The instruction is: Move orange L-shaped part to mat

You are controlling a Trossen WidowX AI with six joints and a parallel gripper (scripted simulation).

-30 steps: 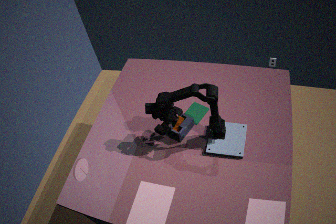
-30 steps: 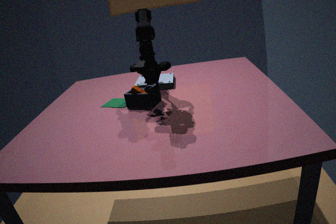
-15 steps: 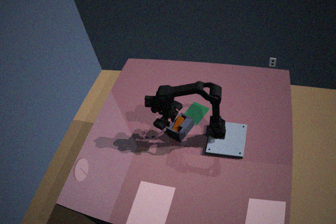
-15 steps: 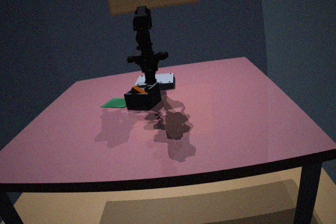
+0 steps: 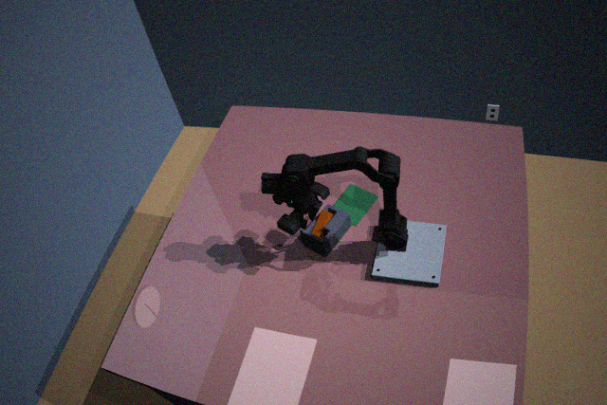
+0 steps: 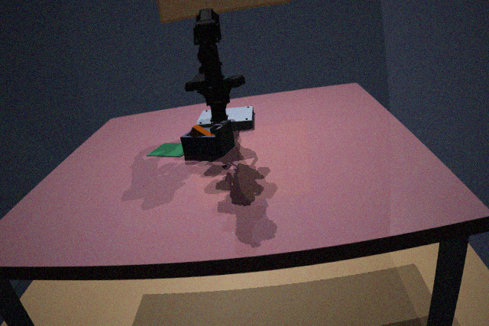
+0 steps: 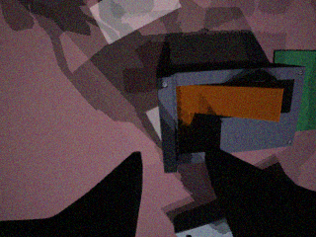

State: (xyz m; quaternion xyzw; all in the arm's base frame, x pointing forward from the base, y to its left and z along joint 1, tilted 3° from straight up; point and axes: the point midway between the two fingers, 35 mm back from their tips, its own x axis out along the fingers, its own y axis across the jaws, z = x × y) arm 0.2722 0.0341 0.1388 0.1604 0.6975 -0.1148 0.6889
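My gripper tip is 10 cm above the orange L-shaped part, 4 cm to the left of it and 2 cm past it. From my gripper tip the other things lie so: green mat: 20 cm to the right, 16 cm below, 9 cm behind.
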